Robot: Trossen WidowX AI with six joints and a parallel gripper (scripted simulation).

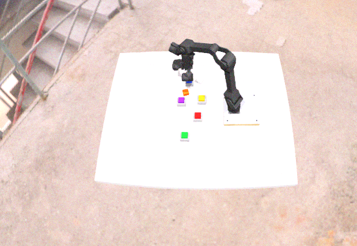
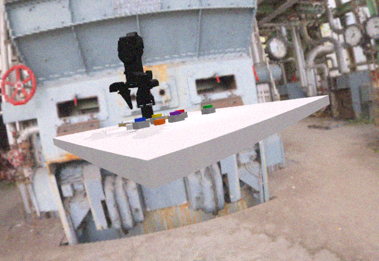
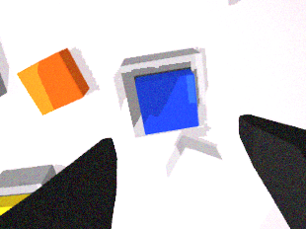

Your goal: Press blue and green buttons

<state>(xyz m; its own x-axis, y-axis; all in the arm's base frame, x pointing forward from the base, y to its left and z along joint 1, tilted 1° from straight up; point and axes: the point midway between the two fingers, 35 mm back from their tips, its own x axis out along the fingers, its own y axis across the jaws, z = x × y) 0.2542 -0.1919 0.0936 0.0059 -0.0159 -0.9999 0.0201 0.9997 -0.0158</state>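
My gripper tip is now 4 cm above the blue button. Also, from my gripper tip: yellow button 7 cm behind, 13 cm to the left, 4 cm below; orange block 2 cm ahead, 7 cm to the left, 7 cm below; purple button 4 cm ahead, 14 cm to the left, 4 cm below.
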